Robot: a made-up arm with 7 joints.
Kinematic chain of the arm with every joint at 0, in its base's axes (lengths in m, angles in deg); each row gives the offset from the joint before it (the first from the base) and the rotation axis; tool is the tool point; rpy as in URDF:
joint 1: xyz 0 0 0.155 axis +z
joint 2: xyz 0 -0.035 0.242 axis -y
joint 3: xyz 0 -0.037 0.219 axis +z
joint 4: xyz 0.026 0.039 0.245 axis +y
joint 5: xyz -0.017 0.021 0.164 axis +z
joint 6: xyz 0 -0.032 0.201 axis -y
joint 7: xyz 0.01 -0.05 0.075 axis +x
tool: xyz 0 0 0 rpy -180 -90 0
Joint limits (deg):
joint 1: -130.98..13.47
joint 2: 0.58..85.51
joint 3: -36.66..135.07
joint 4: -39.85..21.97
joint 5: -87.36..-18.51
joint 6: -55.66..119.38
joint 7: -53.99..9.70
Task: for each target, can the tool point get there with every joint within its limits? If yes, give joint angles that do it. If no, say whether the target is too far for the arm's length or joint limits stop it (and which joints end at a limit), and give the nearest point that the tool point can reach.
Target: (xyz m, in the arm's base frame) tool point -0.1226 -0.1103 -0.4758
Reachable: no: joint limits stop it (at a limit: joint 1, joint 2, joint 4) | nearest point -0.6403 -0.2298 0.1416 | short by 0.815 m
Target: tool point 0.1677 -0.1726 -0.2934
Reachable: no: joint limits stop it (at a limit: joint 1, joint 2, joint 4, joint 6) | nearest point 0.4720 0.4673 0.1797 | short by 0.852 m
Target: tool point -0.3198 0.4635 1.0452
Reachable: yes | joints -72.16 23.48 26.34 -26.00 -43.06 34.90 -34.55
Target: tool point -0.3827 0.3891 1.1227
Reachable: yes | joints -66.38 31.17 100.38 -4.10 -78.09 39.11 -37.93
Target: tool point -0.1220 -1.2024 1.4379
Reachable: no: too far | nearest point -0.1605 -0.4617 1.0852 | short by 0.821 m
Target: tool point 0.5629 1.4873 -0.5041
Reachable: no: too far | nearest point 0.2876 0.7599 0.1623 | short by 1.024 m
